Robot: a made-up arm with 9 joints. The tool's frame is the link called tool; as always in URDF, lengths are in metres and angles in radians. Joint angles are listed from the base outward.
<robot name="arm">
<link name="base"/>
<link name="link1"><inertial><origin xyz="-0.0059 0.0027 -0.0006"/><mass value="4.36"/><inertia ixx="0.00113" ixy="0" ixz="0" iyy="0.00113" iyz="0" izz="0.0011"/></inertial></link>
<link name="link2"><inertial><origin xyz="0.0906 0.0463 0.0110"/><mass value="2"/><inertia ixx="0.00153" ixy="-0.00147" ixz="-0.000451" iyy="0.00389" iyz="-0.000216" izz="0.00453"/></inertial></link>
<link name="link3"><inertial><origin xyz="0.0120 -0.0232 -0.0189"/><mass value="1.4"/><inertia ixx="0.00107" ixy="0" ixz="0" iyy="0.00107" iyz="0" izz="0.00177"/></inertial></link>
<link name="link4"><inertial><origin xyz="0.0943 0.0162 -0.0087"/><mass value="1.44"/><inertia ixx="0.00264" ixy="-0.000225" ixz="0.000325" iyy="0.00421" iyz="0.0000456" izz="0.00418"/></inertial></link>
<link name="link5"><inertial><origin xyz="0.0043 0.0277 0.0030"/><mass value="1.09"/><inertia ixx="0.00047" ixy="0" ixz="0" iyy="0.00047" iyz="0" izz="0.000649"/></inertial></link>
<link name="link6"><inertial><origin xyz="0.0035 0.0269 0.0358"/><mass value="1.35"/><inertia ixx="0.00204" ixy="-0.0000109" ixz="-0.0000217" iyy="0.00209" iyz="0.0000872" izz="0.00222"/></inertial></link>
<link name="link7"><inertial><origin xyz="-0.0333 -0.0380 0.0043"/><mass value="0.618"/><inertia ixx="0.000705" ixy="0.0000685" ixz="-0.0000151" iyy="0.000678" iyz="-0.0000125" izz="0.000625"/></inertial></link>
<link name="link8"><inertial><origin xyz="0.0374 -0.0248 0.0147"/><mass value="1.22"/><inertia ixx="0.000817" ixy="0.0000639" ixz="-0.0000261" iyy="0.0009" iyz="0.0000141" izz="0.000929"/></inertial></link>
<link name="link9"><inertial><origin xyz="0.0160 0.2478 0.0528"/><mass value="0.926"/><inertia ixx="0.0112" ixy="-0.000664" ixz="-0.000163" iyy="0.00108" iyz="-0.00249" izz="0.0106"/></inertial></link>
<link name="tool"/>
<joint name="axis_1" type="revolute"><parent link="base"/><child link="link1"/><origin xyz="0.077 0.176 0.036" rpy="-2.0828 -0.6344 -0.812"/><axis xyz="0 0 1"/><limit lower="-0.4" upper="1.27"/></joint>
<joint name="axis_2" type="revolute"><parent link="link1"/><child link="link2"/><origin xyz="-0.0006 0.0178 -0.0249" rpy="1.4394 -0.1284 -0.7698"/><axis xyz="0 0 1"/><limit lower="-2.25" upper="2.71"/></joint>
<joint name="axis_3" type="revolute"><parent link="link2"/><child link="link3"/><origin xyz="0.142 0.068 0.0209" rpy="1.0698 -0.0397 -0.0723"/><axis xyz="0 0 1"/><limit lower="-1.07" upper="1.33"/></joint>
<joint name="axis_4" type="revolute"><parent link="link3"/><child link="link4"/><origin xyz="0.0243 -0.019 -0.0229" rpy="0.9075 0.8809 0.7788"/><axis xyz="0 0 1"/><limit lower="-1.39" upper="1.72"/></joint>
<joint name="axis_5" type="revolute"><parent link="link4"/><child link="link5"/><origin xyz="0.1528 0.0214 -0.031" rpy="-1.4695 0.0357 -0.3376"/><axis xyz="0 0 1"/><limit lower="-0.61" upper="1.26"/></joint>
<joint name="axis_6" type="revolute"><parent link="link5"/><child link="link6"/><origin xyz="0.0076 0.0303 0.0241" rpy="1.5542 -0.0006 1.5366"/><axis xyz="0 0 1"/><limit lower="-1.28" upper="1.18"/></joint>
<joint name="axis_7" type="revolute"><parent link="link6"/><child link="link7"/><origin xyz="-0.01 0.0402 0.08" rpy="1.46 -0.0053 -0.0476"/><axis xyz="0 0 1"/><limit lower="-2.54" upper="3.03"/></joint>
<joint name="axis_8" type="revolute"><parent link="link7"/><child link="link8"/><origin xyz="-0.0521 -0.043 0.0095" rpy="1.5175 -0.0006 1.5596"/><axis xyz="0 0 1"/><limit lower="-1.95" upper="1.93"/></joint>
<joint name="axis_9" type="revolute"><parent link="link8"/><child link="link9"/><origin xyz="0.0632 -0.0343 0.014" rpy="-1.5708 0 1.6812"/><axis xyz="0 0 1"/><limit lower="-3.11" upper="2.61"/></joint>
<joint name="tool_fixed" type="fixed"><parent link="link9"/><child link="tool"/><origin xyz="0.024 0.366 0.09" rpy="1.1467 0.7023 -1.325"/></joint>
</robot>
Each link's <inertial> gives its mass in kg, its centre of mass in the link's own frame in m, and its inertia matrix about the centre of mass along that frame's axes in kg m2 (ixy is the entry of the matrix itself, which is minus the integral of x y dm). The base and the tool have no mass. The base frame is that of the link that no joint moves.
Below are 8 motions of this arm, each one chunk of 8 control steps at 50 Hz.
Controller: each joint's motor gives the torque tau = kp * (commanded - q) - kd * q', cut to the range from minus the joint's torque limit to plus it. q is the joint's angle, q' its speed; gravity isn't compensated. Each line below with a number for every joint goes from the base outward.
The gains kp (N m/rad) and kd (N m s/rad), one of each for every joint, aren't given. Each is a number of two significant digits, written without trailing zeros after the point. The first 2 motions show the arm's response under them.
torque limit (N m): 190 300 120 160 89 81 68 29 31
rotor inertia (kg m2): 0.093 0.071 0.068 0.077 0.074 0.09 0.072 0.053 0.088
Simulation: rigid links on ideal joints. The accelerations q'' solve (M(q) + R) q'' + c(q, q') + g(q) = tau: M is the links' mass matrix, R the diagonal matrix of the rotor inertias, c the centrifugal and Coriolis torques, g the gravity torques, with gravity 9.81 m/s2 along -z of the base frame. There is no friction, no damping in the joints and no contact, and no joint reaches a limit. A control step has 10 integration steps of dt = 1/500 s. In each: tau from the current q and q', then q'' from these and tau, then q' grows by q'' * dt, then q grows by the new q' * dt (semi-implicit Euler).
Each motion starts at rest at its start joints. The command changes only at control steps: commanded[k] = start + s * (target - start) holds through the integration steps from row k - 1 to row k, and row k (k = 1, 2, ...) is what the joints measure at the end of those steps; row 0 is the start. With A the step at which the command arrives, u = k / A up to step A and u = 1 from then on. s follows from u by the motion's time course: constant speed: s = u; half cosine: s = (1 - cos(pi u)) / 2; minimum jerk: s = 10 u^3 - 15 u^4 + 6 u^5; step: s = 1 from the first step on.
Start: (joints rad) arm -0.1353 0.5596 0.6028 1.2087 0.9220 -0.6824 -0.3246 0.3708 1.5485
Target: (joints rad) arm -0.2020 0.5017 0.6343 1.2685 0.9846 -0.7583 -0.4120 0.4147 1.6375
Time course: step
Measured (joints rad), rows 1 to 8:
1: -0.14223 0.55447 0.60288 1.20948 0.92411 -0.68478 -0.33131 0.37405 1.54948
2: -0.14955 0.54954 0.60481 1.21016 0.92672 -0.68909 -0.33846 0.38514 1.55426
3: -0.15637 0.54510 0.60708 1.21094 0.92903 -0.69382 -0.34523 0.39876 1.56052
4: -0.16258 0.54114 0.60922 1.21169 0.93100 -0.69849 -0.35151 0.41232 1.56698
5: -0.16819 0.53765 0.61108 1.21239 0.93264 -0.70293 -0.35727 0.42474 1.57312
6: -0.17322 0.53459 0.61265 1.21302 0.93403 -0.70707 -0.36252 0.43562 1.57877
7: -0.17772 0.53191 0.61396 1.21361 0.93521 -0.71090 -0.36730 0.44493 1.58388
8: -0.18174 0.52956 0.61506 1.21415 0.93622 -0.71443 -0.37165 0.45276 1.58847
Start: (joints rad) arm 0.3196 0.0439 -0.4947 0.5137 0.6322 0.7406 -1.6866 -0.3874 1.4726
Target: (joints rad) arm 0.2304 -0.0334 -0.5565 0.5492 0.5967 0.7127 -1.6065 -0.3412 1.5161
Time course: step
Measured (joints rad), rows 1 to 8:
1: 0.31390 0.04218 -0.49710 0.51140 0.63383 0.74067 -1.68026 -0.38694 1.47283
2: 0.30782 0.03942 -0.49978 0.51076 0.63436 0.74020 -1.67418 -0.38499 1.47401
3: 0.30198 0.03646 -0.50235 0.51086 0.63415 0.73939 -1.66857 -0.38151 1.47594
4: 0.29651 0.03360 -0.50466 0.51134 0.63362 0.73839 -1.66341 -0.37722 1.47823
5: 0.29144 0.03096 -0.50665 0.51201 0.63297 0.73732 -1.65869 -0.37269 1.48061
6: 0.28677 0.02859 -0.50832 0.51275 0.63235 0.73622 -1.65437 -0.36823 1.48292
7: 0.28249 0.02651 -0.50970 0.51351 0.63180 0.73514 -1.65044 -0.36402 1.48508
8: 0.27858 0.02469 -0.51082 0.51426 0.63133 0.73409 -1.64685 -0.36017 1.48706
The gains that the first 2 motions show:
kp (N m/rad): 290 530 180 200 100 110 130 40 46
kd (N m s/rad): 56 81 27 43 17 30 29 5.5 10
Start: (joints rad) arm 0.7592 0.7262 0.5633 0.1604 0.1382 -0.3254 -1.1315 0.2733 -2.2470
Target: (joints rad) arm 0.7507 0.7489 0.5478 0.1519 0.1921 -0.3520 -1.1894 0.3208 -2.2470
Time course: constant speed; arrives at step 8
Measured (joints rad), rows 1 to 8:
1: 0.75809 0.72847 0.56283 0.15736 0.13864 -0.32528 -1.13199 0.27221 -2.24627
2: 0.75633 0.73140 0.56277 0.15350 0.14019 -0.32538 -1.13312 0.27082 -2.24506
3: 0.75457 0.73444 0.56265 0.14987 0.14250 -0.32575 -1.13482 0.27023 -2.24374
4: 0.75287 0.73749 0.56236 0.14651 0.14537 -0.32636 -1.13703 0.27056 -2.24243
5: 0.75123 0.74052 0.56188 0.14337 0.14869 -0.32717 -1.13968 0.27173 -2.24119
6: 0.74964 0.74353 0.56121 0.14042 0.15240 -0.32816 -1.14275 0.27362 -2.24002
7: 0.74809 0.74652 0.56038 0.13765 0.15644 -0.32933 -1.14619 0.27614 -2.23892
8: 0.74658 0.74949 0.55939 0.13504 0.16079 -0.33065 -1.14998 0.27919 -2.23790

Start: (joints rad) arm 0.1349 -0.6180 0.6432 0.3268 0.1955 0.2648 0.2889 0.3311 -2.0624
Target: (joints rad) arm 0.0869 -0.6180 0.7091 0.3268 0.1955 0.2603 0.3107 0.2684 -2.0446
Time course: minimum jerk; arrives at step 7
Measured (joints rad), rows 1 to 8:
1: 0.13528 -0.61577 0.64628 0.32809 0.19624 0.26504 0.28945 0.33145 -2.06379
2: 0.13513 -0.61245 0.65232 0.33002 0.19801 0.26528 0.29038 0.33184 -2.06670
3: 0.13401 -0.60926 0.65985 0.33189 0.19992 0.26552 0.29167 0.33121 -2.06970
4: 0.13177 -0.60642 0.66866 0.33362 0.20169 0.26571 0.29334 0.32878 -2.07227
5: 0.12859 -0.60388 0.67834 0.33530 0.20326 0.26576 0.29530 0.32450 -2.07425
6: 0.12496 -0.60156 0.68809 0.33704 0.20465 0.26565 0.29732 0.31900 -2.07568
7: 0.12139 -0.59944 0.69707 0.33883 0.20586 0.26541 0.29922 0.31322 -2.07674
8: 0.11809 -0.59756 0.70499 0.34055 0.20691 0.26514 0.30097 0.30781 -2.07761

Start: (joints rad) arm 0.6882 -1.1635 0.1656 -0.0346 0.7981 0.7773 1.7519 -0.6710 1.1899
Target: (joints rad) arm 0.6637 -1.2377 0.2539 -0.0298 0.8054 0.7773 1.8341 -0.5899 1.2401
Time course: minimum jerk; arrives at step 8
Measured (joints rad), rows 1 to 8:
1: 0.69032 -1.16290 0.16752 -0.03433 0.79894 0.77644 1.75146 -0.67161 1.18834
2: 0.69335 -1.16223 0.17149 -0.03467 0.79990 0.77520 1.75187 -0.67299 1.18645
3: 0.69619 -1.16278 0.17741 -0.03520 0.80083 0.77390 1.75364 -0.67354 1.18563
4: 0.69843 -1.16515 0.18537 -0.03569 0.80181 0.77260 1.75694 -0.67225 1.18606
5: 0.69991 -1.16925 0.19498 -0.03602 0.80287 0.77133 1.76163 -0.66893 1.18766
6: 0.70071 -1.17451 0.20535 -0.03616 0.80397 0.77010 1.76718 -0.66417 1.19014
7: 0.70099 -1.18007 0.21541 -0.03609 0.80506 0.76891 1.77293 -0.65894 1.19306
8: 0.70101 -1.18522 0.22438 -0.03589 0.80607 0.76778 1.77833 -0.65406 1.19599

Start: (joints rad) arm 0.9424 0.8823 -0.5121 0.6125 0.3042 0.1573 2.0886 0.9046 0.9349
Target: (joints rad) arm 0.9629 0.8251 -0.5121 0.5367 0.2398 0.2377 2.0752 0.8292 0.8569
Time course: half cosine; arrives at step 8
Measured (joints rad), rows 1 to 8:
1: 0.94198 0.88379 -0.51351 0.60919 0.30339 0.15768 2.08842 0.90723 0.93448
2: 0.94151 0.88530 -0.51488 0.60386 0.30186 0.15875 2.08796 0.91177 0.93395
3: 0.94141 0.88573 -0.51587 0.59776 0.29961 0.16072 2.08723 0.91559 0.93283
4: 0.94174 0.88484 -0.51663 0.59090 0.29638 0.16368 2.08628 0.91755 0.93073
5: 0.94245 0.88269 -0.51735 0.58337 0.29212 0.16754 2.08517 0.91732 0.92755
6: 0.94345 0.87957 -0.51814 0.57540 0.28705 0.17206 2.08399 0.91509 0.92342
7: 0.94460 0.87591 -0.51908 0.56740 0.28154 0.17688 2.08282 0.91143 0.91868
8: 0.94572 0.87227 -0.52022 0.55983 0.27609 0.18158 2.08176 0.90710 0.91379

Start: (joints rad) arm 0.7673 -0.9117 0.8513 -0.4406 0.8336 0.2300 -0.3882 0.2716 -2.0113
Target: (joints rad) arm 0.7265 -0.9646 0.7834 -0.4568 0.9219 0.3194 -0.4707 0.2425 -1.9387
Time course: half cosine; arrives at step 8
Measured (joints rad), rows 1 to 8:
1: 0.77037 -0.91019 0.85178 -0.44027 0.83455 0.23042 -0.38808 0.27005 -2.01197
2: 0.77502 -0.90816 0.85201 -0.44018 0.83705 0.23152 -0.38873 0.26665 -2.01288
3: 0.77918 -0.90704 0.85103 -0.44032 0.84098 0.23357 -0.39046 0.26246 -2.01304
4: 0.78232 -0.90720 0.84859 -0.44073 0.84637 0.23669 -0.39340 0.25788 -2.01206
5: 0.78436 -0.90864 0.84477 -0.44143 0.85304 0.24082 -0.39746 0.25311 -2.00986
6: 0.78545 -0.91112 0.83993 -0.44240 0.86057 0.24572 -0.40234 0.24835 -2.00662
7: 0.78585 -0.91423 0.83461 -0.44356 0.86833 0.25101 -0.40761 0.24382 -2.00268
8: 0.78589 -0.91748 0.82944 -0.44482 0.87559 0.25622 -0.41272 0.23976 -1.99852

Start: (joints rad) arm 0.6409 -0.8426 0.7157 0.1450 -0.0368 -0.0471 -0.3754 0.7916 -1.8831
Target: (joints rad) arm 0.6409 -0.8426 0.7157 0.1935 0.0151 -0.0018 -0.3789 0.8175 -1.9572
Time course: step
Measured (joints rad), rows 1 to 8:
1: 0.64360 -0.84135 0.71760 0.14914 -0.03123 -0.04393 -0.37513 0.79445 -1.88842
2: 0.64682 -0.83868 0.72175 0.15366 -0.02453 -0.04079 -0.37433 0.79798 -1.89758
3: 0.64985 -0.83587 0.72609 0.15799 -0.01834 -0.03789 -0.37345 0.80093 -1.90714
4: 0.65258 -0.83331 0.73007 0.16201 -0.01280 -0.03520 -0.37260 0.80327 -1.91617
5: 0.65504 -0.83105 0.73358 0.16568 -0.00790 -0.03270 -0.37182 0.80516 -1.92446
6: 0.65723 -0.82908 0.73665 0.16903 -0.00356 -0.03037 -0.37111 0.80671 -1.93199
7: 0.65919 -0.82738 0.73932 0.17208 0.00027 -0.02821 -0.37046 0.80800 -1.93882
8: 0.66095 -0.82591 0.74164 0.17484 0.00365 -0.02621 -0.36988 0.80908 -1.94501

